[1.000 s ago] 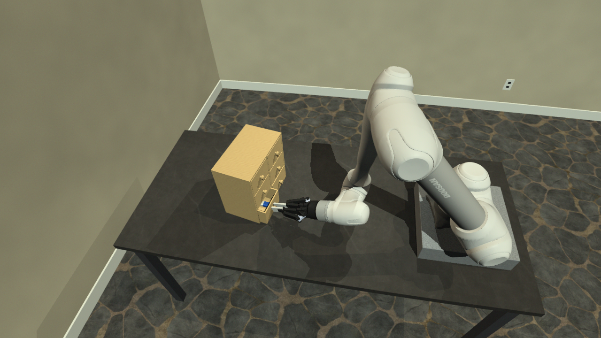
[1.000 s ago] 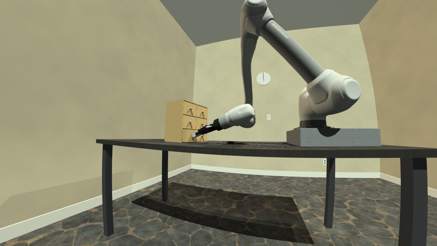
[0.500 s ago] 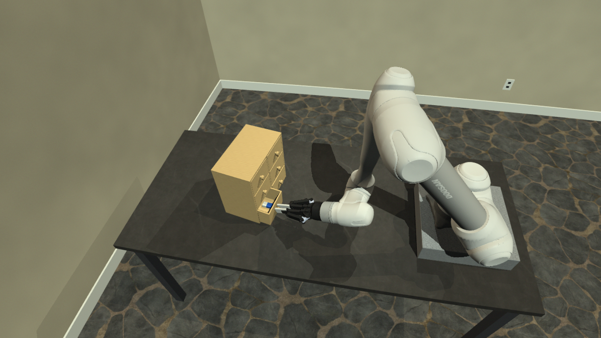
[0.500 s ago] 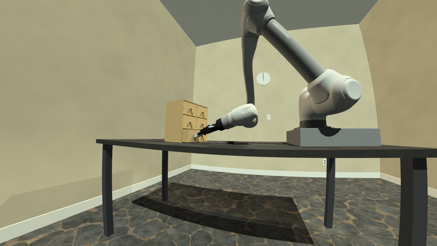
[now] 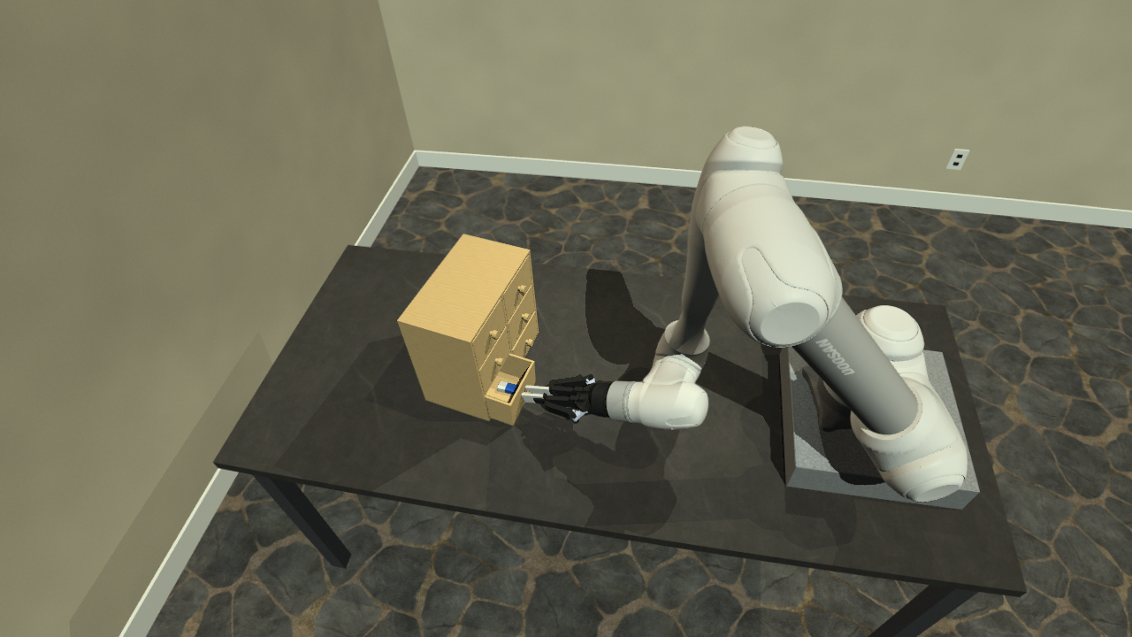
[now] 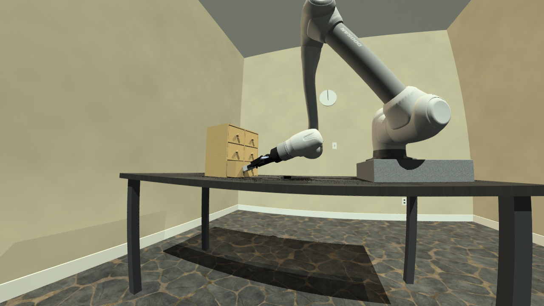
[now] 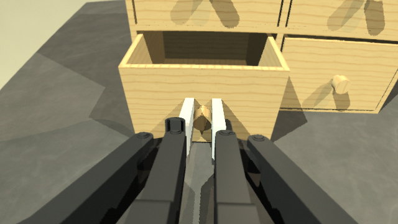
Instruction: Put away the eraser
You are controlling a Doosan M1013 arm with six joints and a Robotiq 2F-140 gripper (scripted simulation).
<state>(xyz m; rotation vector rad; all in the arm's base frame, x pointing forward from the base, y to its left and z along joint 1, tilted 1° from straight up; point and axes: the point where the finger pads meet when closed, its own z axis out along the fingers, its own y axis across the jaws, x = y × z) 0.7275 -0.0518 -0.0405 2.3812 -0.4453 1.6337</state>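
My gripper is now 80 mm short of the blue eraser, 50 mm to the left of it and 40 mm above it.
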